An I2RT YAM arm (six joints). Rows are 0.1 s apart.
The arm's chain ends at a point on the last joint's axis. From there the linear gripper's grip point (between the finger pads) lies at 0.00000 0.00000 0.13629 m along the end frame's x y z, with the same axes.
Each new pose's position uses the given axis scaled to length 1; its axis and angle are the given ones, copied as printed.
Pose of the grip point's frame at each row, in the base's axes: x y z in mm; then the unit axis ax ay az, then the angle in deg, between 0 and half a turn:
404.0 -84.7 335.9 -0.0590 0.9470 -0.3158 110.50
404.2 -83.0 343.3 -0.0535 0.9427 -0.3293 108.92
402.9 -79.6 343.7 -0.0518 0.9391 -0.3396 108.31
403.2 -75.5 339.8 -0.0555 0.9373 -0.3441 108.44
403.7 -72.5 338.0 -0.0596 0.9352 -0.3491 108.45
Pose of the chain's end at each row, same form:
279.7 -37.2 365.3 -0.0590 0.9470 -0.3158 110.50
279.5 -33.9 367.9 -0.0535 0.9427 -0.3293 108.92
278.2 -29.2 365.9 -0.0518 0.9391 -0.3396 108.31
278.6 -24.8 361.7 -0.0555 0.9373 -0.3441 108.44
279.1 -21.6 359.3 -0.0596 0.9352 -0.3491 108.45

